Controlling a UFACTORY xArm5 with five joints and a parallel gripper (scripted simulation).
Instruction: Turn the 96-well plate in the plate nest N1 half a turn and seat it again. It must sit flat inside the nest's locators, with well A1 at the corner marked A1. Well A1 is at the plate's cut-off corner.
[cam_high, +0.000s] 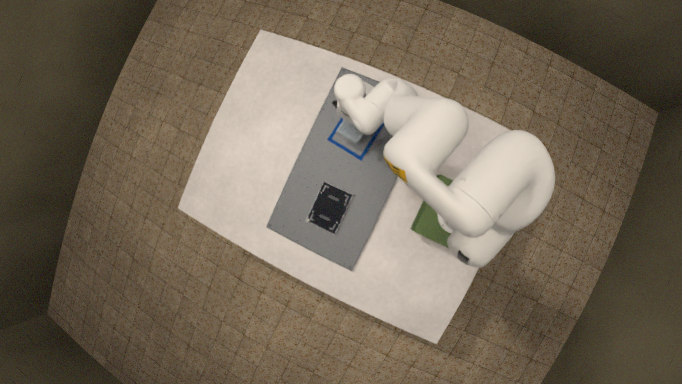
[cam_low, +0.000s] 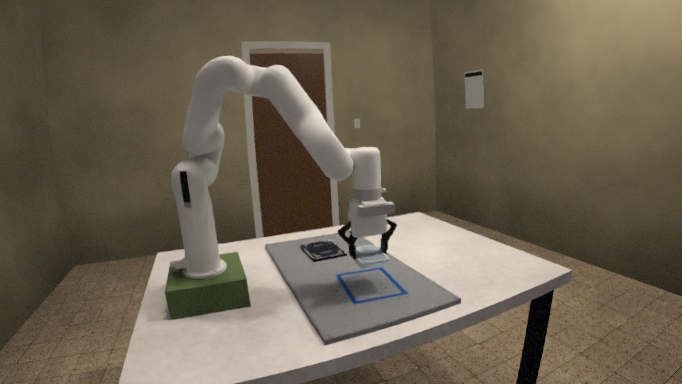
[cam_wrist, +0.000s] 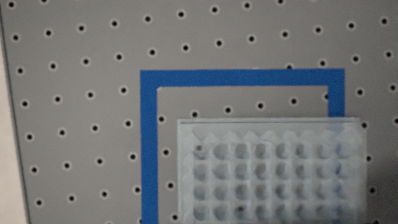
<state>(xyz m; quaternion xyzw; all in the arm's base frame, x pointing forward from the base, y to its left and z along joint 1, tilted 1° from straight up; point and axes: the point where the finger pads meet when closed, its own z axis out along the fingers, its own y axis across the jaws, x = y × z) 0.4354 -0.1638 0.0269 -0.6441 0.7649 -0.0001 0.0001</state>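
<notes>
The plate nest is 32 cm to the left of my hand, 9 cm below it and 2 cm behind it. From my hand the other things lie so: 96-well plate (1 cm below).
</notes>
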